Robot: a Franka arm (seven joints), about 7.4 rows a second.
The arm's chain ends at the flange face. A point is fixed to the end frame.
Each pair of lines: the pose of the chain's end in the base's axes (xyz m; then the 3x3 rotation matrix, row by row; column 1 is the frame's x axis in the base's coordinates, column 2 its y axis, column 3 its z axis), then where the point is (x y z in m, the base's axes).
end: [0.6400, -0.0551, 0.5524], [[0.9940, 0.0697, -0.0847], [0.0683, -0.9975, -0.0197], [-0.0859, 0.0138, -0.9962]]
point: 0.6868 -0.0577 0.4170
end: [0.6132, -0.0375, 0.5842], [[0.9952, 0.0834, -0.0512], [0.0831, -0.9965, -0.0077], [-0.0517, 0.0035, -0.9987]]
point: 0.6645 -0.0377 0.4504
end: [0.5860, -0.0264, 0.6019], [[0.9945, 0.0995, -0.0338], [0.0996, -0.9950, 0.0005], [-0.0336, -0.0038, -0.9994]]
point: 0.6397 -0.0245 0.4690
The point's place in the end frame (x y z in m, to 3 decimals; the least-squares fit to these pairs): 0.058 0.004 0.131
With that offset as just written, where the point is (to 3 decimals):
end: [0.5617, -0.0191, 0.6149], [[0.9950, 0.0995, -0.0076], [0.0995, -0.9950, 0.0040], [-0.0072, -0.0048, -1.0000]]
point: 0.619 -0.017 0.483
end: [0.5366, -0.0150, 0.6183], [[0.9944, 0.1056, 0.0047], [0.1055, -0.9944, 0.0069], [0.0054, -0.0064, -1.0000]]
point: 0.595 -0.012 0.488
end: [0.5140, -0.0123, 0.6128], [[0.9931, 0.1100, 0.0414], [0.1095, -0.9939, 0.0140], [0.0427, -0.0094, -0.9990]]
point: 0.577 -0.008 0.484
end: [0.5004, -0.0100, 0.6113], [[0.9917, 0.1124, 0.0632], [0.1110, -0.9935, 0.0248], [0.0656, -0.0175, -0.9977]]
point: 0.567 -0.004 0.484
